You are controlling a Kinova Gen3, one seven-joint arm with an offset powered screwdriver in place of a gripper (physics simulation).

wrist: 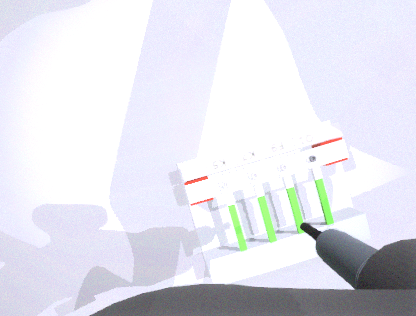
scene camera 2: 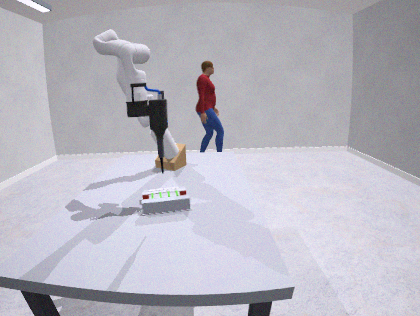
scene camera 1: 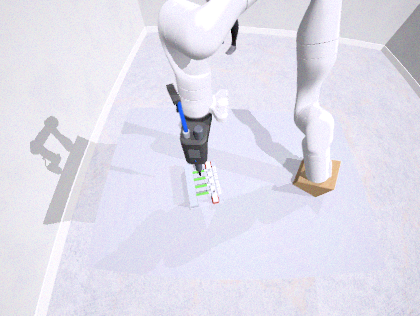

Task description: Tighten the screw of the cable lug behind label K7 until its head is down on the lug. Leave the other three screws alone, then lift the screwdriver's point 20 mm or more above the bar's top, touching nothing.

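Frame: origin at the arm's base, x left, y back, z up, level; metres.
Where they show: hand, tool point: [wrist: 303, 226] [scene camera 2: 162, 173] [scene camera 1: 200, 175]; arm's base, link origin: [scene camera 2: 171, 152] [scene camera 1: 317, 173].
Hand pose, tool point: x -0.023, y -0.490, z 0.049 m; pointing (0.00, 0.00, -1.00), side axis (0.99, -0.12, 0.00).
Things, the pixels of their top centre, and the offset from my tool point. "spot": a spot on its surface instead. Level surfaces: height alone.
- white bar, top centre: [wrist: 279, 204] [scene camera 2: 164, 193] [scene camera 1: 203, 181] dx -0.002, dy +0.007, dz -0.083 m
- K7 label, top centre: [wrist: 248, 155] dx -0.024, dy +0.063, dz -0.091 m
- second green cable, surface spot: [wrist: 267, 219] spot: dx -0.017, dy -0.006, dz -0.084 m
- rightmost screw, top centre: [wrist: 313, 158] dx +0.042, dy +0.048, dz -0.083 m
- screwdriver, top centre: [wrist: 330, 244] [scene camera 1: 199, 168] [scene camera 2: 161, 157] dx +0.000, dy +0.000, dz +0.064 m
- long pale grey block, surface spot: [wrist: 285, 255] [scene camera 2: 163, 199] [scene camera 1: 189, 182] spot: dx -0.003, dy -0.047, dz -0.085 m
- pale table, surface height: dz -0.133 m
The white bar [scene camera 1: 212, 184] [scene camera 2: 186, 193] [wrist: 267, 173] with red ends carries four lugs with green cables. In the wrist view the labels are small, blurred and upside down. The K7 label [wrist: 248, 155] is second from the left, and its pale screw [wrist: 252, 176] sits in front of it, above the second green cable [wrist: 267, 219]. How high its head stands cannot be told. The rightmost screw [wrist: 312, 158] looks dark. My screwdriver [scene camera 1: 200, 173] [scene camera 2: 162, 171] [wrist: 303, 227] has no fingers. Its point is in the air above the bar's assembly, apart from it in scene camera 2.
A long pale grey block [scene camera 1: 191, 187] [scene camera 2: 166, 205] [wrist: 285, 255] stands along the cable side. The arm's wooden base [scene camera 1: 316, 187] [scene camera 2: 172, 162] stands on the pale table [scene camera 1: 260, 230] [scene camera 2: 200, 260], beyond the bar in scene camera 2. A person [scene camera 2: 206, 95] in red stands behind the table.
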